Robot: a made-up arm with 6 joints.
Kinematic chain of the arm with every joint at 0, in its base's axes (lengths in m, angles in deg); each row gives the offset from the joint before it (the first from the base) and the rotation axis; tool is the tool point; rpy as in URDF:
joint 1: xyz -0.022 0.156 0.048 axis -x
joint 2: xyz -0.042 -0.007 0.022 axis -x
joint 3: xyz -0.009 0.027 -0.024 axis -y
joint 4: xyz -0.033 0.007 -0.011 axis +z
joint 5: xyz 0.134 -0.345 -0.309 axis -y
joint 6: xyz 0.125 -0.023 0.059 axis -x
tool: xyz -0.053 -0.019 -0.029 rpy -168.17 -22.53 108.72
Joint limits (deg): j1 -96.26..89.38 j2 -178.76..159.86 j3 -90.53..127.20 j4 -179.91..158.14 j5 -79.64..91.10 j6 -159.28..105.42
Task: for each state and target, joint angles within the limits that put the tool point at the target. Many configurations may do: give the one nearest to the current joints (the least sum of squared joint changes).
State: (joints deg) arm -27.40 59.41 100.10 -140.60 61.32 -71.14
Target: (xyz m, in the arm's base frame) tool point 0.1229 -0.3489 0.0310
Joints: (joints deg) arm -2.79 97.36 81.42 -123.70 27.79 -50.27
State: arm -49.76 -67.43 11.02 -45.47 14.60 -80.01
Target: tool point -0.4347 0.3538 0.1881
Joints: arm -79.41 -93.06 -14.74 -73.29 49.59 -105.39
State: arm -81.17 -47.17 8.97 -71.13 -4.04 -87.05
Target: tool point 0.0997 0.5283 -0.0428
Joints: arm -82.36 -53.40 33.32 -18.27 18.12 -102.55
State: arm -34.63 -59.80 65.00 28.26 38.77 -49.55
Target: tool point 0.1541 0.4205 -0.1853
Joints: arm -44.98 -70.86 44.34 -8.62 48.21 -51.02
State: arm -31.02 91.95 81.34 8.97 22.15 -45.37
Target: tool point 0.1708 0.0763 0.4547
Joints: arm -32.50 83.69 104.37 -2.67 3.66 -31.40
